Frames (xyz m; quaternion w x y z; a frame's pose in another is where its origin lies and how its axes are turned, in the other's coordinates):
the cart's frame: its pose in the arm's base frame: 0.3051 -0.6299 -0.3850 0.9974 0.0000 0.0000 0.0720
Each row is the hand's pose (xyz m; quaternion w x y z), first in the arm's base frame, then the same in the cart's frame.
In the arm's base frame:
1: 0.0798 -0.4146 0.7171 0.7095 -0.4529 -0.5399 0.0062
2: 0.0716 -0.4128 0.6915 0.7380 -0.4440 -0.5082 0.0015
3: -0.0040 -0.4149 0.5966 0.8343 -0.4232 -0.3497 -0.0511
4: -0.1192 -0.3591 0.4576 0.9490 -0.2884 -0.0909 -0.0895
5: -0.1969 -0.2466 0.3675 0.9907 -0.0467 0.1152 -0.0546
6: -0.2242 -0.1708 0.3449 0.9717 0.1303 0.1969 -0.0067
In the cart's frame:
1: -0.1920 0.2454 1.1021 0.7081 -0.4906 -0.5059 -0.0449
2: -0.1999 0.2484 1.0765 0.7362 -0.4794 -0.4749 -0.0516
3: -0.2750 0.2572 0.9816 0.8284 -0.4473 -0.3183 -0.1110
4: -0.3810 0.3289 0.8426 0.9401 -0.2942 -0.0699 -0.1576
5: -0.4417 0.4514 0.7525 0.9842 -0.0383 0.1183 -0.1258
6: -0.4579 0.5304 0.7299 0.9687 0.1441 0.1870 -0.0766

